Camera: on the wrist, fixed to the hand. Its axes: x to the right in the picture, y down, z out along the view.
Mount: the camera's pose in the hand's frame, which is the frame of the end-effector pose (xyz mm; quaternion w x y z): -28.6 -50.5 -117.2 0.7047 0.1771 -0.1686 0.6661
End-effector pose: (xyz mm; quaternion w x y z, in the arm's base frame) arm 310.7 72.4 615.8 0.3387 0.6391 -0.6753 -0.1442
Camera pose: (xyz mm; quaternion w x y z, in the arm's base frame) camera 423.2 120.6 661.7 0.1077 0.0362 -0.9842 0.1358
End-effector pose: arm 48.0 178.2 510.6 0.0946 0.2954 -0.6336 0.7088
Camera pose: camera 61.7 305.9 535.1 0.5646 0.0776 0.5336 -0.6249
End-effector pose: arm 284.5 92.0 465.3 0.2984 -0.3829 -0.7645 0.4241
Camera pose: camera 374.4 99.7 560.0 0.1333 0.6547 0.2589 -0.6976
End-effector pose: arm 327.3 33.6 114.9 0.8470 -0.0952 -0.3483 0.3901
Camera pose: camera 422.2 -8.5 35.4 0.2952 -0.0833 -0.2557 0.9168
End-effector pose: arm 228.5 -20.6 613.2 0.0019 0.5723 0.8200 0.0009
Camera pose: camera 190.5 -64.8 730.3 0.0376 0.9500 0.1965 -0.2398
